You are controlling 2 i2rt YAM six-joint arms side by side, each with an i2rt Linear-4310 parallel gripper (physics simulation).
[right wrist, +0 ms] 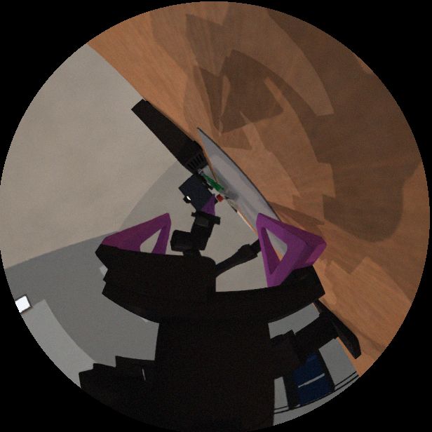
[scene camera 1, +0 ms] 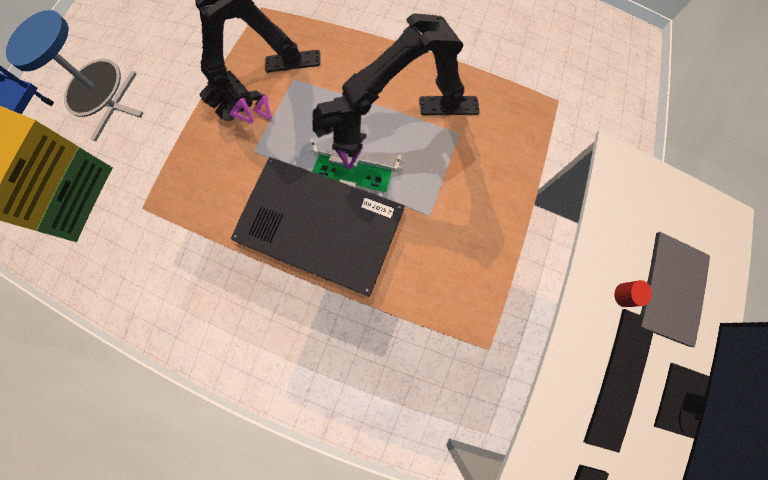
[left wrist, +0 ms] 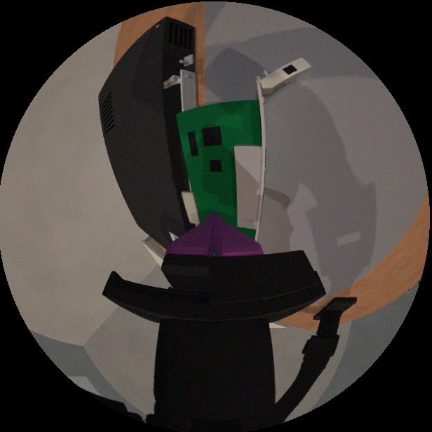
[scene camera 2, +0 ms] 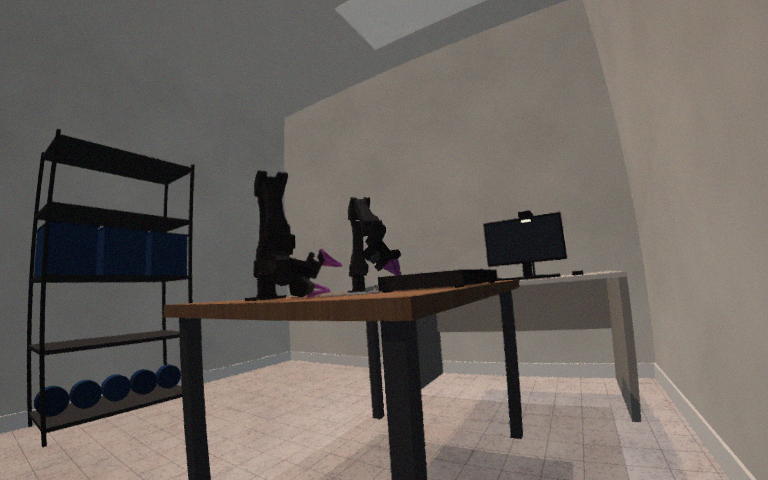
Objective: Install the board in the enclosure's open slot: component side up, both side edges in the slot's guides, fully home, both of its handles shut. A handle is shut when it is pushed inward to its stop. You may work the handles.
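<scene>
The green board lies component side up at the open side of the black enclosure, most of it outside. A pale guide rail shows at the opening. One board handle is swung outward; the other handle also stands out from the front plate, and the gripper hides it in the left wrist view. My left gripper is shut and empty over the board. My right gripper is open and empty, away from the board.
A grey mat lies under the board on the wooden table. A desk with a red cylinder stands at the right. A blue stool and a shelf rack stand off the table.
</scene>
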